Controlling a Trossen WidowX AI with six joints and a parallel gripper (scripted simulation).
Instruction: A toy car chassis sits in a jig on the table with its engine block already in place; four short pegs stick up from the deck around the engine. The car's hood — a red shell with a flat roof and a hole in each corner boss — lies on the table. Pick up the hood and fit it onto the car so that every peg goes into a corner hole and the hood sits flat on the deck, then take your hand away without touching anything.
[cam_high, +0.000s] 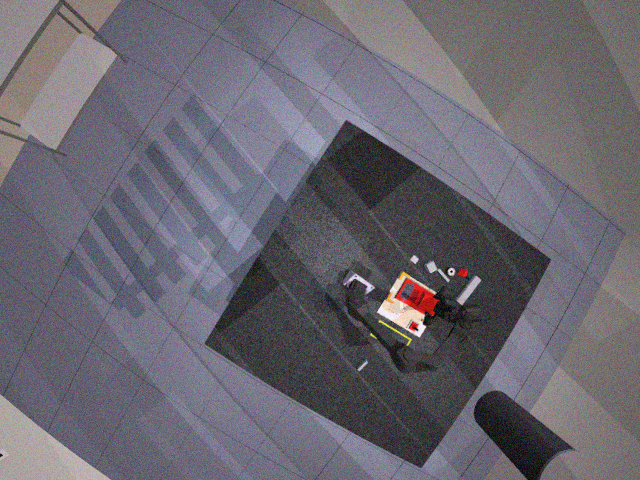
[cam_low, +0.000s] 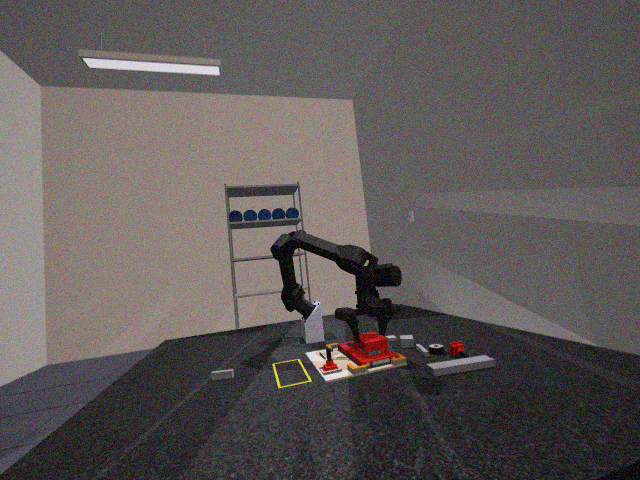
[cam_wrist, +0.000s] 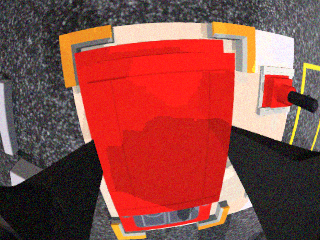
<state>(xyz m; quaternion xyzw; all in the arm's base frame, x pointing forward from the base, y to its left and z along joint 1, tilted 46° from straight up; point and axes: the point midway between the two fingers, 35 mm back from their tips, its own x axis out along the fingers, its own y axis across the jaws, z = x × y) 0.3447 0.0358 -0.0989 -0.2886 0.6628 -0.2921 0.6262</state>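
Right now the red hood is right at my gripper tip. Round my gripper tip: beige jig plate (5 cm behind, 4 cm below, 3 cm to the right); grey engine block (3 cm below, 1 cm to the left); long grey bar (16 cm to the left, 16 cm ahead, 5 cm below).
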